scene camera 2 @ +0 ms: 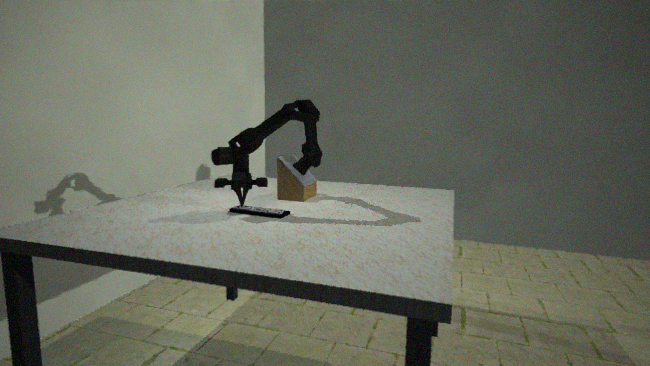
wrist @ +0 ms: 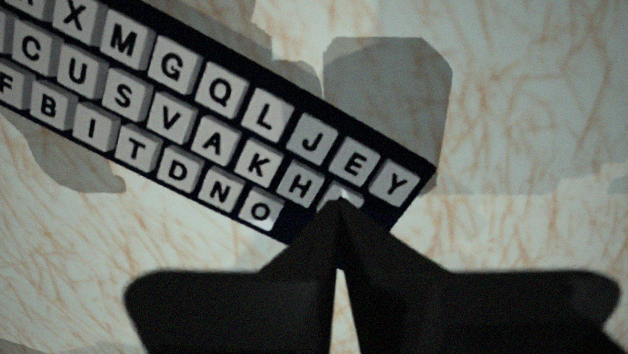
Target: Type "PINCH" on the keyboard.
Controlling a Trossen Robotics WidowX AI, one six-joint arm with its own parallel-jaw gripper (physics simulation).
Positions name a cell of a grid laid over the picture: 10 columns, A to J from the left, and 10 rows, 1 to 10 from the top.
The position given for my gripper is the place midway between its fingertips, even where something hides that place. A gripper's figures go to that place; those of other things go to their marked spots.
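Scene:
My gripper (wrist: F6) is 11 cm from the lens, while a keyboard (wrist: E7) is 12 cm from the lens.

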